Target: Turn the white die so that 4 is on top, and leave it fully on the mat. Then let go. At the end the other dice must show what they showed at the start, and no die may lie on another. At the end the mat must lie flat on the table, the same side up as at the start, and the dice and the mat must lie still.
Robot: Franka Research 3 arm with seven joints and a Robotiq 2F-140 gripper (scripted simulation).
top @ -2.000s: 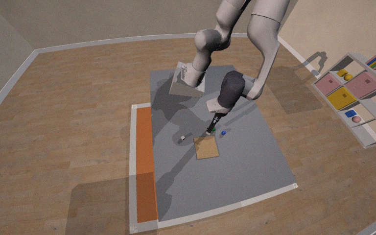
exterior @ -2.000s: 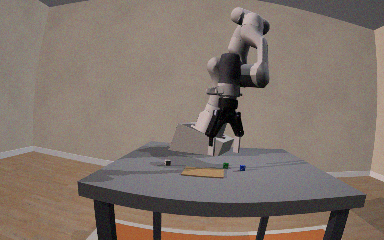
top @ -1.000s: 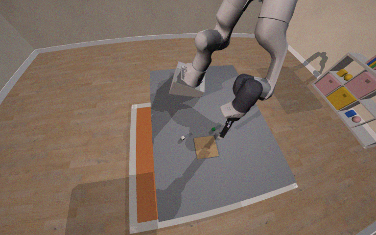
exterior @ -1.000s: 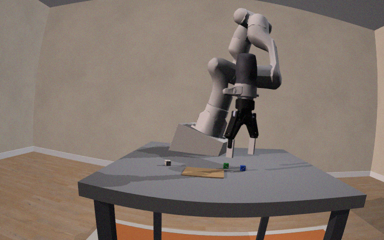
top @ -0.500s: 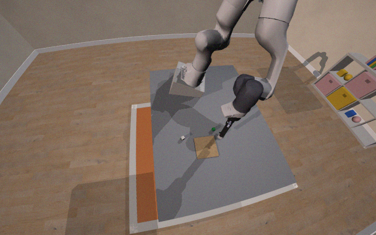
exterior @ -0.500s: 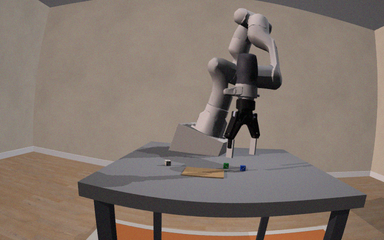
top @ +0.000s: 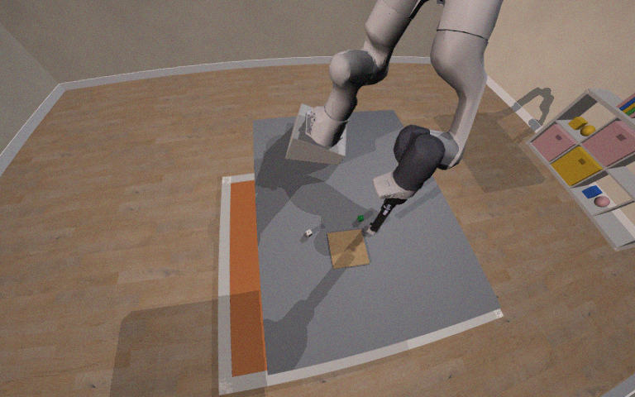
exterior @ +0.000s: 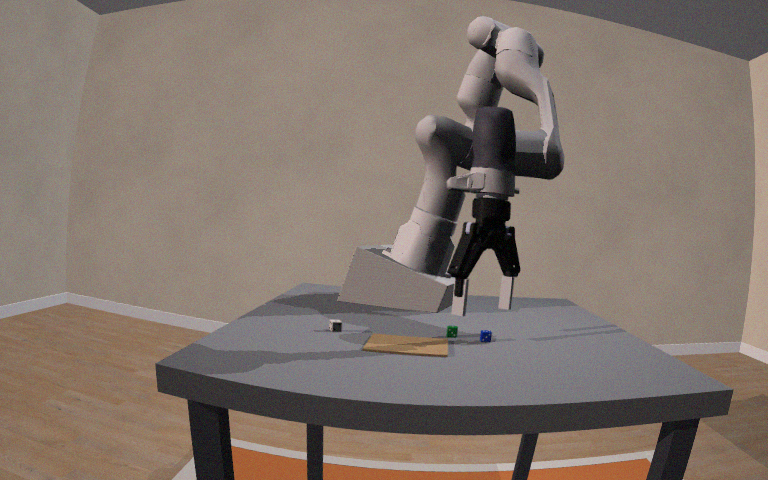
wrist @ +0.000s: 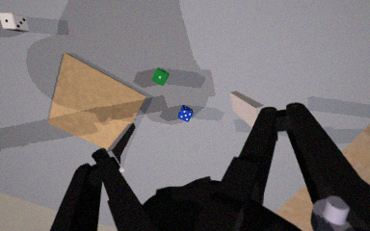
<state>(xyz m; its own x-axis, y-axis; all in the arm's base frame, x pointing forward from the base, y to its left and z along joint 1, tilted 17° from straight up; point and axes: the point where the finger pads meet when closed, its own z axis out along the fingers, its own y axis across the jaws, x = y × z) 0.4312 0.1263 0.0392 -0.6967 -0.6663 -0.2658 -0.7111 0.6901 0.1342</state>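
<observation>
My gripper is now 10 mm short of the blue die, 10 mm to the right of it and 60 mm above it. Round my hand: green die 30 mm behind, 50 mm to the right, 60 mm below; then white die 270 mm to the right, 60 mm below; then tan mat 80 mm ahead, 140 mm to the right, 60 mm below.
</observation>
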